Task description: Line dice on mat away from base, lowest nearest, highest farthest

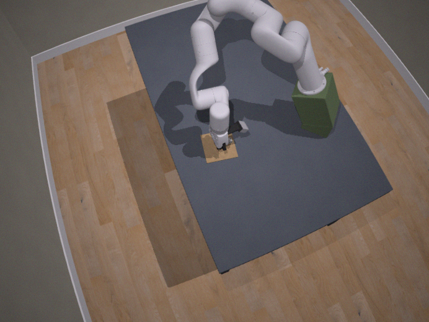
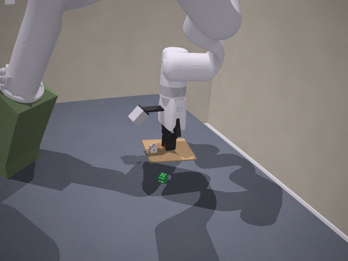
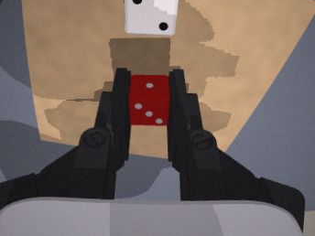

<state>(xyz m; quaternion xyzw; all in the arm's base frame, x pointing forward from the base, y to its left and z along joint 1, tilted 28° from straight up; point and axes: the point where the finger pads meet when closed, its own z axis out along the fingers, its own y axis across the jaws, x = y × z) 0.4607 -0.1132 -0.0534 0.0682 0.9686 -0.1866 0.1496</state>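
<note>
Now: the red die 1 cm below my hand. Round my hand: mat: 3 cm below; white die: 5 cm behind, 2 cm below, 1 cm to the left; green die: 13 cm to the right, 12 cm behind, 2 cm below.
</note>
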